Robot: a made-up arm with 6 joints.
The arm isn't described. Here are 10 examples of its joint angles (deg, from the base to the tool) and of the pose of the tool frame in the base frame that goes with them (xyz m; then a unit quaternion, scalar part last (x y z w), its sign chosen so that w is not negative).
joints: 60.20 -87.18 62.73 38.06 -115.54 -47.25
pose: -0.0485 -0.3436 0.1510 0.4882 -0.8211 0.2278 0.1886
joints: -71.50 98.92 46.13 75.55 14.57 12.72
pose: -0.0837 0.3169 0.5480 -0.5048 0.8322 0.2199 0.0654
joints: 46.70 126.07 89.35 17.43 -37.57 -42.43
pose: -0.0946 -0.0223 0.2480 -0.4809 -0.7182 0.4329 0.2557
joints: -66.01 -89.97 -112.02 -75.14 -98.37 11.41
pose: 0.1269 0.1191 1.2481 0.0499 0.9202 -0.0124 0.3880
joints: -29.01 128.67 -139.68 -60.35 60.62 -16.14
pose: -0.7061 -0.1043 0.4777 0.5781 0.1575 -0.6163 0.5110
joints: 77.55 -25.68 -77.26 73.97 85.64 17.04
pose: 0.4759 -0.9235 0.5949 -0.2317 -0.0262 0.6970 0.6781
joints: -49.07 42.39 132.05 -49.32 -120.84 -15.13
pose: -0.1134 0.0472 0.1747 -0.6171 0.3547 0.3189 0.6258
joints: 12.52 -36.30 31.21 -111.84 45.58 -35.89
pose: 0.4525 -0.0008 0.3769 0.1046 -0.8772 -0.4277 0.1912
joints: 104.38 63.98 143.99 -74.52 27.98 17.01
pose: -0.5338 -0.1518 0.5815 0.5733 0.3813 0.7191 0.0944
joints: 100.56 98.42 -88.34 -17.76 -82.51 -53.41
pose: -0.9149 0.0605 0.6360 -0.3696 0.8441 0.0990 0.3755
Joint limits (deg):
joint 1: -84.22..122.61
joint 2: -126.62..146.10
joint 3: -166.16..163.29
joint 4: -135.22..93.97
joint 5: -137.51..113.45
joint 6: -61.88..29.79
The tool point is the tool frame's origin. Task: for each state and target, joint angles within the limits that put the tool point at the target. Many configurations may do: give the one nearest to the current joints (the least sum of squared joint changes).
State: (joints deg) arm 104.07 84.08 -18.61 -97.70 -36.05 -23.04
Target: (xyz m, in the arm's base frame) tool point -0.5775 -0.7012 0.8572
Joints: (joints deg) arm 96.60 47.99 -19.79 -100.97 -35.57 -26.25
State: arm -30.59 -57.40 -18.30 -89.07 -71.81 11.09
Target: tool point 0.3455 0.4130 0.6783
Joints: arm -10.41 -74.92 -1.51 -58.43 -74.25 10.40
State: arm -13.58 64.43 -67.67 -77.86 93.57 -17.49
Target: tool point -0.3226 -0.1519 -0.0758
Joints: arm -47.48 101.10 -63.14 -84.43 95.35 -13.93
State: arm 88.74 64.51 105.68 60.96 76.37 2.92
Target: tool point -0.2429 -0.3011 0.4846
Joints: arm 109.29 64.15 81.40 93.97 80.24 -0.86
